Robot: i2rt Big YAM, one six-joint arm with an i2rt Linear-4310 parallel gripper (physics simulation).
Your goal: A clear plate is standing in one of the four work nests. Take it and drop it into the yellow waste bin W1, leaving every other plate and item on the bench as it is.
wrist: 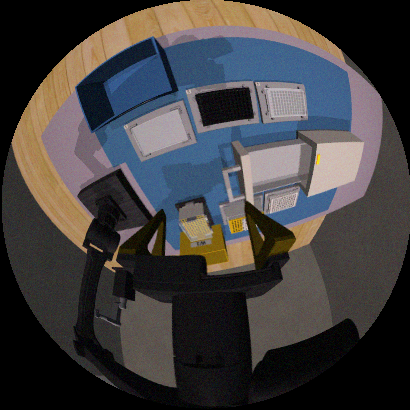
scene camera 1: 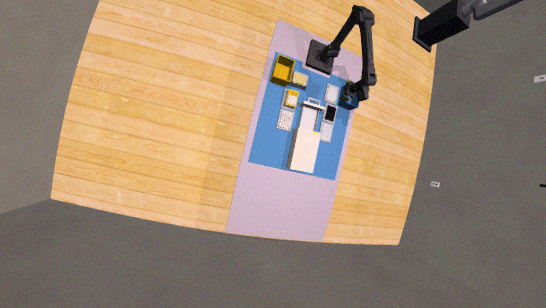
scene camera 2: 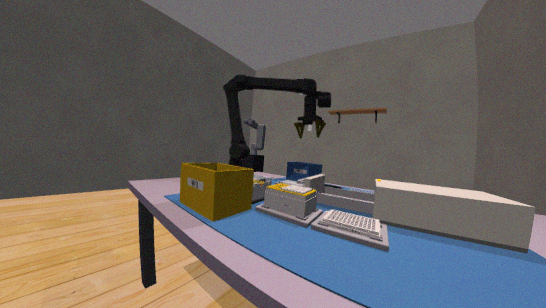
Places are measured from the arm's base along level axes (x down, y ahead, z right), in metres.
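Pixels of known places: gripper, fingertip midpoint: (wrist: 203,208) (scene camera 1: 342,93) (scene camera 2: 308,137); arm's base at its link origin: (wrist: 110,208) (scene camera 1: 322,57).
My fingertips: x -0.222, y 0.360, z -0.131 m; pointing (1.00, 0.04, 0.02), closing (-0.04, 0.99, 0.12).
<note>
For each thing: its top centre in the pictures, then the offset to it from my fingertips.
- plain pale plate at its top centre: (wrist: 158,133) (scene camera 1: 332,93) dy -0.086, dx +0.236, dz -0.045 m
- black plate at its top centre: (wrist: 226,105) (scene camera 1: 331,113) dy +0.087, dx +0.229, dz -0.073 m
- pale gridded plate at its top centre: (wrist: 288,102) (scene camera 1: 326,132) dy +0.257, dx +0.229, dz -0.076 m
- white plate with dark wells, top centre: (scene camera 2: 351,219) (wrist: 283,202) (scene camera 1: 286,119) dy +0.269, dx +0.229, dz +0.303 m
- yellow bin W1 at its top centre: (scene camera 2: 216,166) (wrist: 205,259) (scene camera 1: 284,68) dy -0.083, dx +0.136, dz +0.442 m
- blue bin at its top centre: (wrist: 113,82) (scene camera 2: 305,163) (scene camera 1: 354,95) dy -0.102, dx +0.136, dz -0.200 m
- cream instrument at its top centre: (wrist: 342,166) (scene camera 2: 433,187) (scene camera 1: 306,150) dy +0.468, dx +0.150, dz +0.105 m
- yellow-and-white tip box at its top centre: (scene camera 2: 291,187) (wrist: 246,224) (scene camera 1: 292,97) dy +0.099, dx +0.179, dz +0.310 m
- yellowish rack at its top centre: (wrist: 196,230) (scene camera 2: 253,176) (scene camera 1: 300,78) dy -0.077, dx +0.178, dz +0.286 m
My gripper (scene camera 2: 310,134) (wrist: 203,208) is open and empty, high above the bench near the blue bin. In the wrist view a row holds a plain pale plate (scene camera 1: 332,93) (wrist: 159,132), a black plate (scene camera 1: 330,113) (wrist: 225,106) and a pale gridded plate (scene camera 1: 326,132) (wrist: 286,102), each in a grey nest. A white plate with dark wells (scene camera 1: 285,120) (scene camera 2: 350,221) (wrist: 281,200) sits in a nest across the bench. Which pale plate is clear is hard to tell. The yellow bin W1 (scene camera 1: 283,70) (scene camera 2: 232,192) (wrist: 215,250) stands at the bench's other side.
A blue bin (scene camera 1: 350,103) (scene camera 2: 304,170) (wrist: 135,82) stands beside the plain plate's nest. A cream instrument (scene camera 1: 305,150) (scene camera 2: 445,210) (wrist: 335,162) has its drawer out between the plate rows. A yellow-and-white tip box (scene camera 1: 292,98) (scene camera 2: 290,201) (wrist: 236,225) and a yellowish rack (scene camera 1: 300,78) (wrist: 196,227) stand near W1.
</note>
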